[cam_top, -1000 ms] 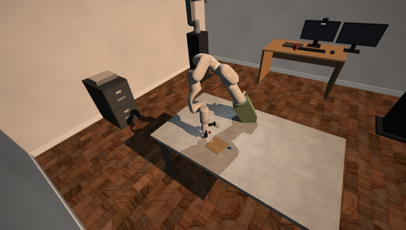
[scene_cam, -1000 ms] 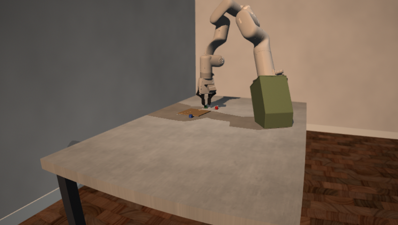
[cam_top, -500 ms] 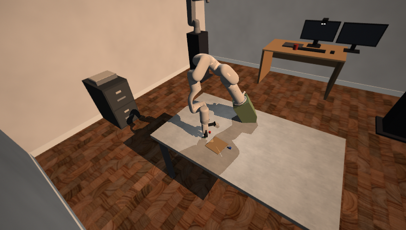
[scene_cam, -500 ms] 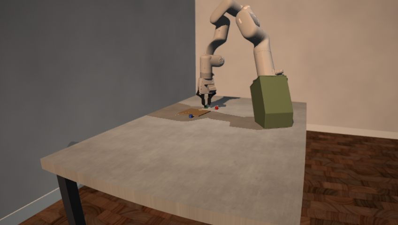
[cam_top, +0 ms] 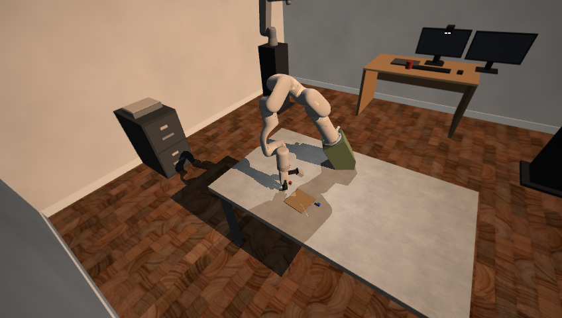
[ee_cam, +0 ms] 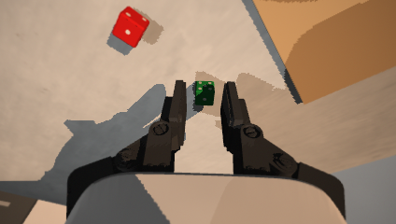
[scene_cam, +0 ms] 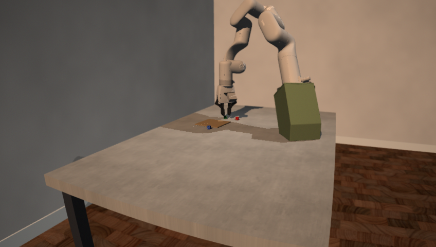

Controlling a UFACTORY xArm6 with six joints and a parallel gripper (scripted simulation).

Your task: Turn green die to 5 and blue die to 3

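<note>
Right now my hand is 10 mm short of the green die, 10 mm to the left of it and 30 mm above it. The rest, counted from my hand: blue die: 10 mm behind, 240 mm to the left, 30 mm below; then tan mat: 20 mm ahead, 130 mm to the left, 40 mm below; then red die: 70 mm behind, 30 mm below.
</note>
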